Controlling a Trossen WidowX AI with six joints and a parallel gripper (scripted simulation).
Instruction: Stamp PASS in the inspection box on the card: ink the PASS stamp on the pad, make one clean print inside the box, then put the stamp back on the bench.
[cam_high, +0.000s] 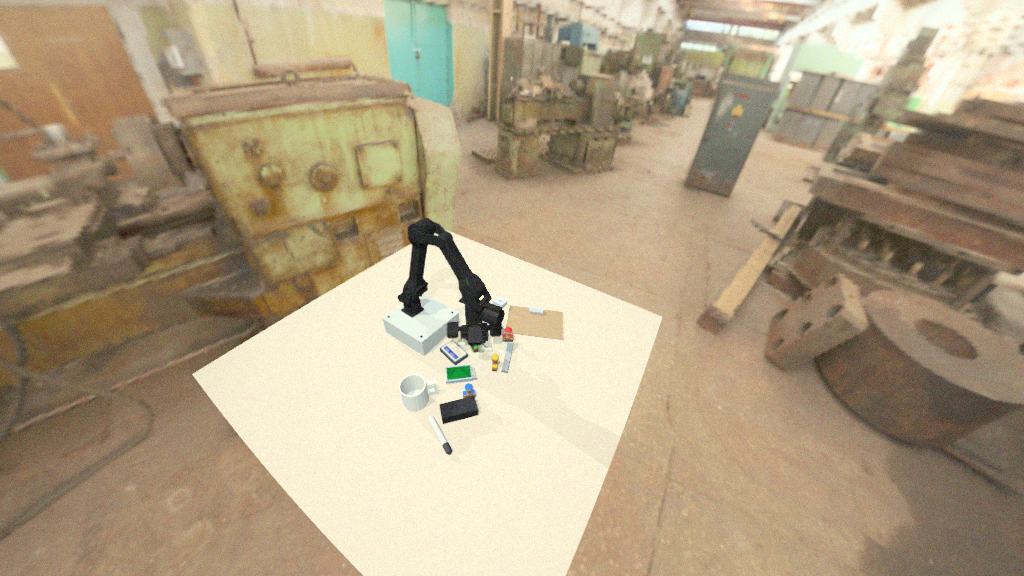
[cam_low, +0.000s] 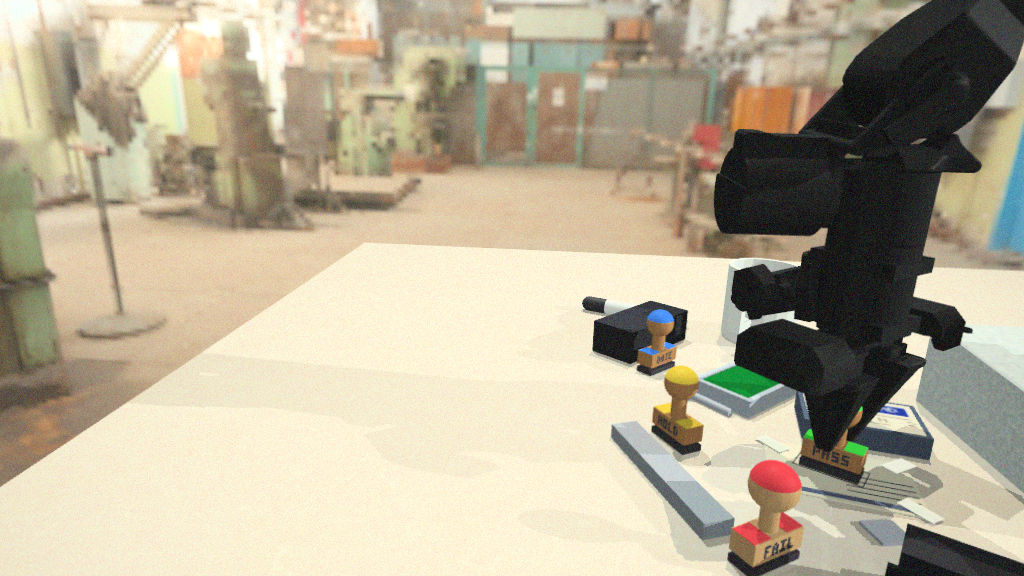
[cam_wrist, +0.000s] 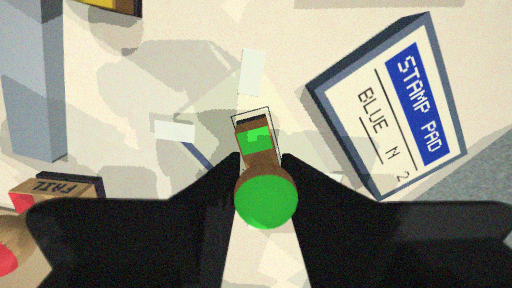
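Now: gripper tip right at the PASS stamp. From my gripper tip the other things lie so: card: 10 mm to the left, 20 mm below; then yellow HOLD stamp: 110 mm ahead, 20 mm to the right; then blue stamp pad box: 40 mm behind, 70 mm to the right, 10 mm below.
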